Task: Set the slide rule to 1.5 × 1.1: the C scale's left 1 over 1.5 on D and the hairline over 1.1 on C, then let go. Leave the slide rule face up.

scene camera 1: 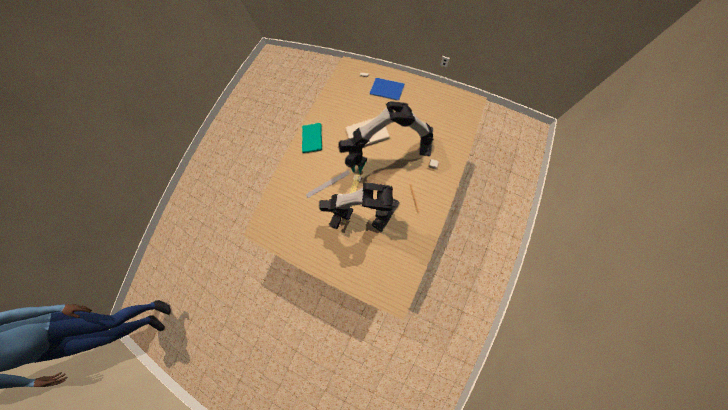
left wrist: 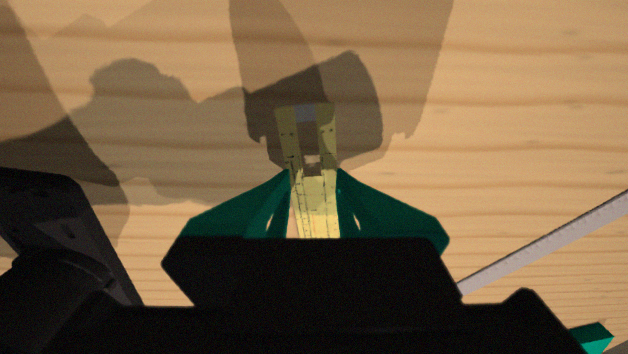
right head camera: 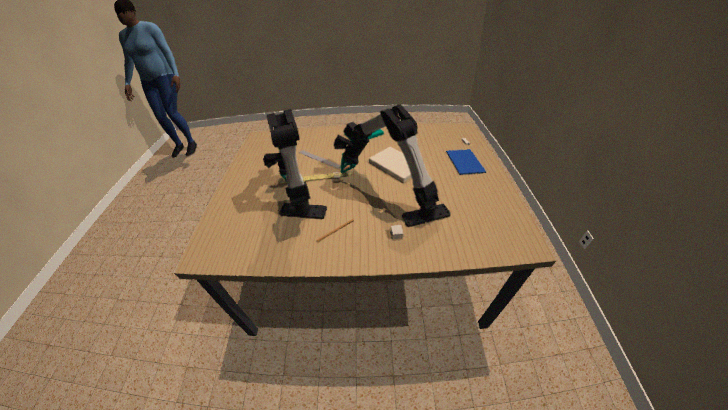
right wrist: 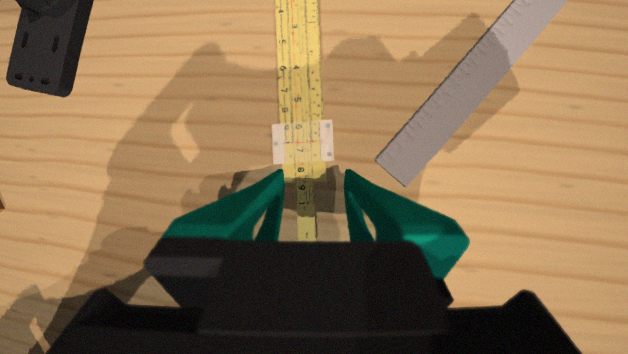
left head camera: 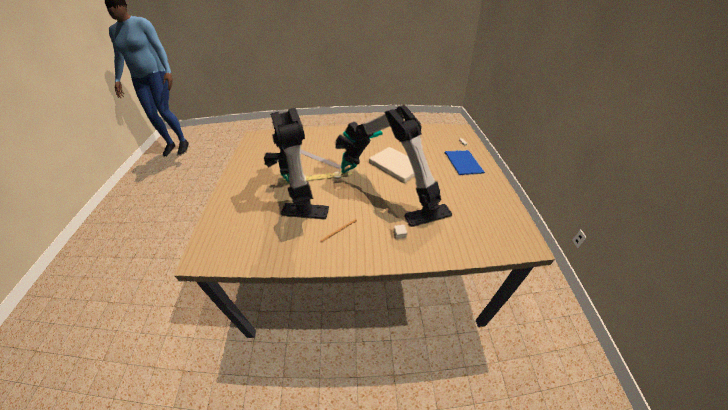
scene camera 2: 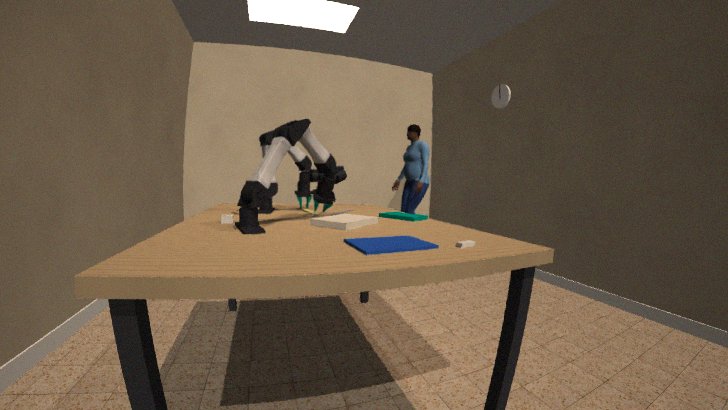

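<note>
The yellow slide rule lies face up on the table. Its slide sticks out past the body's end in the right wrist view. The white-edged cursor sits near that end. Its red hairline lies at the right 1 of the outer scale, between 6 and 7 on the slide. C's left 1 is too small to read. My left gripper is shut on the body's other end. My right gripper is open, its fingers either side of the protruding slide, beyond the cursor.
A grey ruler lies diagonally close to the slide rule. A cream block, blue book, green book, orange pencil, white cube and small white block are on the table. A person stands beyond it.
</note>
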